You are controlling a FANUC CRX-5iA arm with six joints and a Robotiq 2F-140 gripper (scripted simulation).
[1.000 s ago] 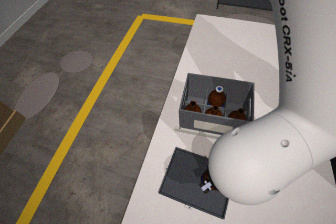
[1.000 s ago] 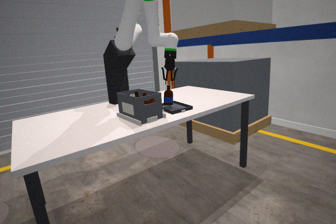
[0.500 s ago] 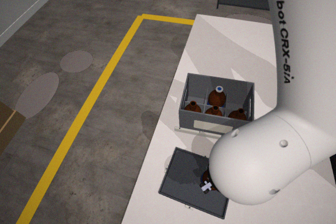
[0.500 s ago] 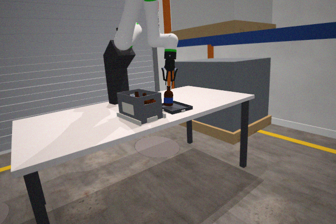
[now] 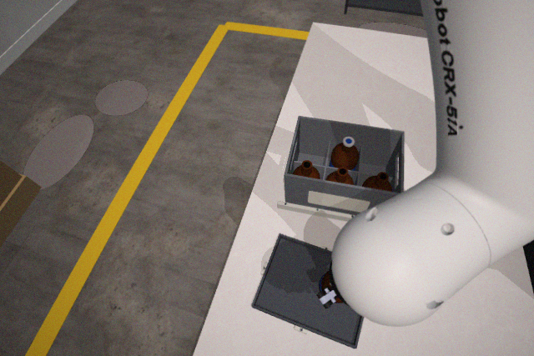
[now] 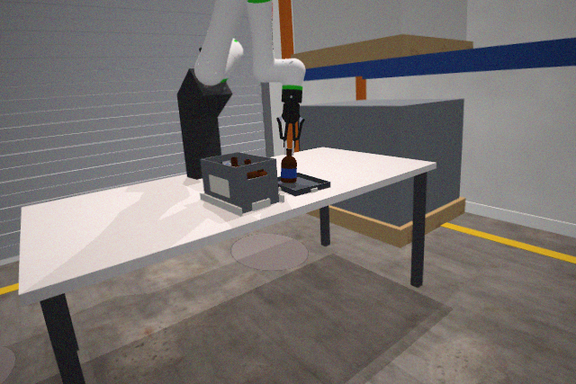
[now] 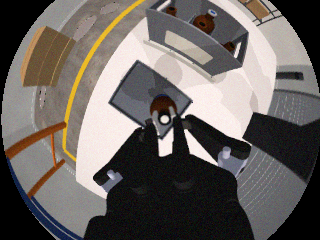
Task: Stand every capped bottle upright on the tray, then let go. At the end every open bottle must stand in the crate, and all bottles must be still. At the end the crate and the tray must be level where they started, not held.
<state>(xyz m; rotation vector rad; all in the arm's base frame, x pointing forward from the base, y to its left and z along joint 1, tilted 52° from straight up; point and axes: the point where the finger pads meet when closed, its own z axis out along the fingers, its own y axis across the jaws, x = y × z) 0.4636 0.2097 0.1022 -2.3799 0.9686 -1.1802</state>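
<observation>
Right now my hand is 80 mm short of the grey crate, 290 mm to the left of it and 90 mm above it. Also, from my hand: flat tray 50 mm ahead, 160 mm below.
</observation>
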